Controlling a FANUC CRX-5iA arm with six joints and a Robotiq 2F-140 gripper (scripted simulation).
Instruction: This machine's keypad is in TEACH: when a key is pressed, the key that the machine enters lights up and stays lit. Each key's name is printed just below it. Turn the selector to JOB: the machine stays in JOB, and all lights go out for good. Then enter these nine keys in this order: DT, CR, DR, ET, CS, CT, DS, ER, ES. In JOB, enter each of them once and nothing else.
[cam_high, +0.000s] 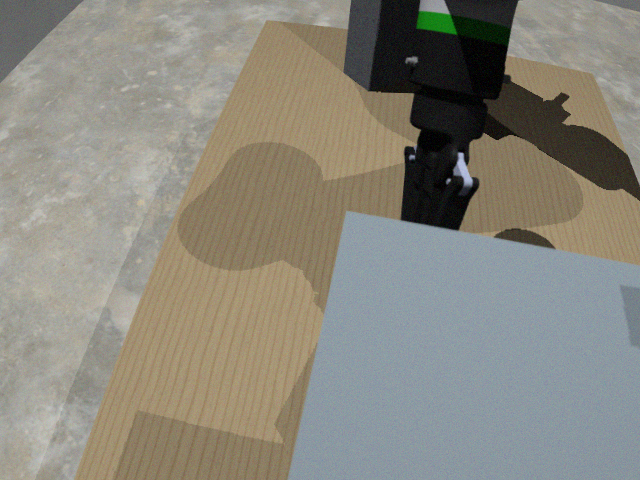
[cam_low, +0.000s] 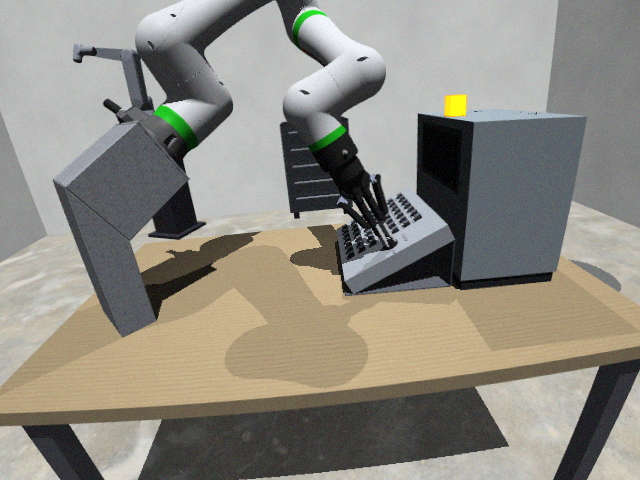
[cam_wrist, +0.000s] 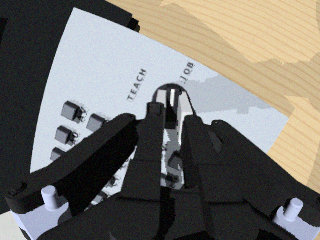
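The black selector knob is 10 mm ahead of my hand and 20 mm below it. The rest, counted from my hand: sloped keypad 10 mm behind, 120 mm to the left, 70 mm below.
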